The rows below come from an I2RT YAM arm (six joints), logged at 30 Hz.
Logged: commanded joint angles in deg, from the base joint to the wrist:
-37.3, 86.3, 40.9, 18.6, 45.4, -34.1
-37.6, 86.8, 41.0, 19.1, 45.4, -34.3
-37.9, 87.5, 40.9, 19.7, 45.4, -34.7
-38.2, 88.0, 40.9, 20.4, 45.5, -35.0
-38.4, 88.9, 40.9, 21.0, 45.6, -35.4
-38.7, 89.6, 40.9, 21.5, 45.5, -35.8
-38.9, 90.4, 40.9, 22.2, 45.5, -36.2
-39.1, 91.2, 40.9, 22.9, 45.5, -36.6
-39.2, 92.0, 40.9, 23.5, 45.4, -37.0
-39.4, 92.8, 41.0, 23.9, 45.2, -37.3
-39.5, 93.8, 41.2, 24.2, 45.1, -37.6
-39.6, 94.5, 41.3, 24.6, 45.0, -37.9
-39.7, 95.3, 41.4, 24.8, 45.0, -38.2
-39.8, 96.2, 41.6, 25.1, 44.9, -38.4
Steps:
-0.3, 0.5, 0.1, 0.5, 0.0, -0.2
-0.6, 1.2, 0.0, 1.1, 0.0, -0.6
-0.9, 1.7, 0.0, 1.8, 0.1, -0.9
-1.1, 2.6, 0.0, 2.4, 0.2, -1.3
-1.4, 3.3, 0.0, 2.9, 0.1, -1.7
-1.6, 4.1, 0.0, 3.6, 0.1, -2.1
-1.8, 4.9, 0.0, 4.3, 0.1, -2.5
-1.9, 5.7, 0.0, 4.9, 0.0, -2.9
-2.1, 6.5, 0.1, 5.3, -0.2, -3.2
-2.2, 7.5, 0.3, 5.6, -0.3, -3.5
-2.3, 8.2, 0.4, 6.0, -0.4, -3.8
-2.4, 9.0, 0.5, 6.2, -0.4, -4.1
-2.5, 9.9, 0.7, 6.5, -0.5, -4.3

